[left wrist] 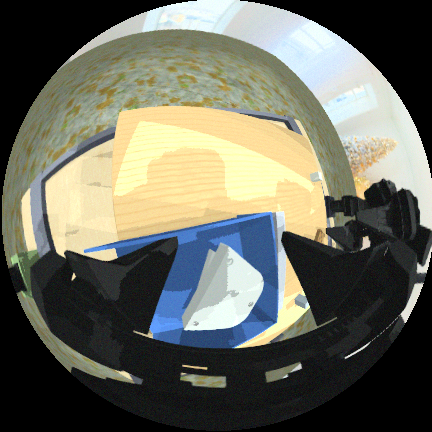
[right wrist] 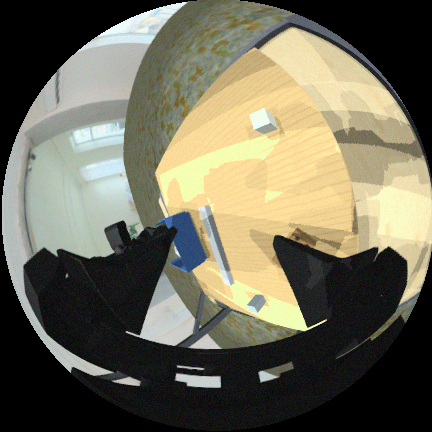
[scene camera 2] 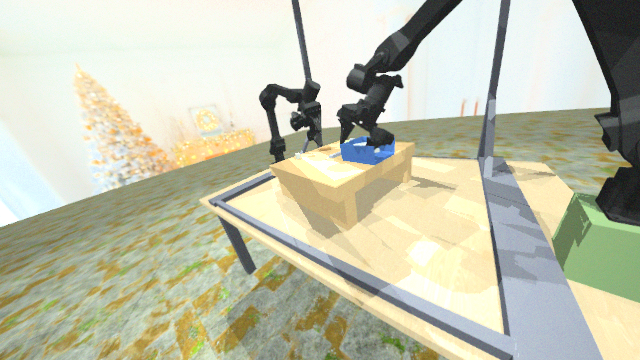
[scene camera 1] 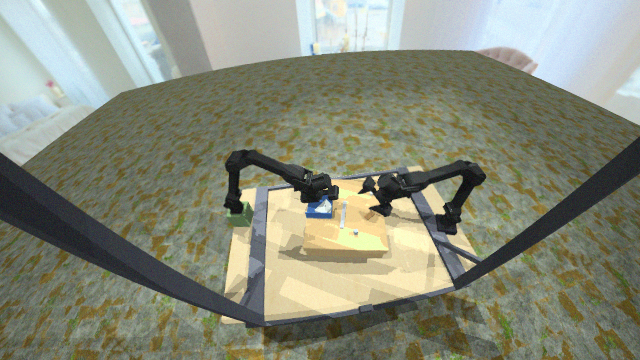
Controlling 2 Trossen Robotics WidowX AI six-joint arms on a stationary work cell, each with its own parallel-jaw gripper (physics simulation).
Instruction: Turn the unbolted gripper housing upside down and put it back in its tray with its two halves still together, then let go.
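Places are measured from the left arm's base along level axes (x ahead, y left, z up), in millimetres.
Pixels of known places: left gripper, fingertip midpoint: (left wrist: 230, 238) (right wrist: 175, 223) (scene camera 2: 349, 151) (scene camera 1: 327, 199); right gripper, fingertip midpoint: (left wrist: 338, 224) (right wrist: 222, 240) (scene camera 2: 320, 138) (scene camera 1: 363, 200); left arm's base, link origin: (scene camera 1: 237, 208); right arm's base, link origin: (left wrist: 331, 206) (scene camera 1: 446, 222).
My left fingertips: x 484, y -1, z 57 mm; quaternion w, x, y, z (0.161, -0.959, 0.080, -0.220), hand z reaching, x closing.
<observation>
For each thing: its middle in the pictures, then the offset to it from my left fingertips.
- pale grey-white housing, body centre: (left wrist: 228, 295) (scene camera 1: 324, 208) 15 mm back, 49 mm right, 1 mm up
- blue tray, body centre: (left wrist: 197, 293) (right wrist: 176, 240) (scene camera 2: 367, 149) (scene camera 1: 319, 206) 39 mm back, 35 mm right, 1 mm down
- grey bar, body centre: (left wrist: 278, 266) (right wrist: 217, 248) (scene camera 1: 343, 214) 71 mm ahead, 70 mm right, 22 mm down
- brown piece, body centre: (right wrist: 292, 251) (left wrist: 317, 241) (scene camera 1: 369, 215) 191 mm ahead, 83 mm right, 23 mm down
- green block, body centre: (scene camera 2: 619, 244) (scene camera 1: 240, 214) 483 mm back, 2 mm left, 110 mm down
The pale grey-white housing (scene camera 1: 324, 206) (left wrist: 232, 295) lies in the blue tray (scene camera 1: 319, 216) (scene camera 2: 357, 154) (left wrist: 273, 250) (right wrist: 189, 242), a broad face with small round holes showing. The seam between its halves cannot be made out. My left gripper (scene camera 1: 320, 196) (scene camera 2: 357, 142) (left wrist: 230, 238) is open and low over the tray, its fingers to either side of the housing in the left wrist view, with nothing between them. My right gripper (scene camera 1: 367, 201) (right wrist: 222, 240) is open and empty, above the platform to the right of the tray in scene camera 1.
The tray stands on a raised wooden platform (scene camera 1: 345, 251) (scene camera 2: 315, 200). A grey bar (scene camera 1: 343, 215) (left wrist: 281, 260) (right wrist: 217, 245) lies beside the tray. Two small grey blocks (right wrist: 263, 120) (right wrist: 257, 303) and a brown piece (scene camera 1: 371, 215) (right wrist: 304, 237) lie on the platform. A green block (scene camera 1: 240, 216) (scene camera 2: 605, 255) stands by the left arm's base.
</observation>
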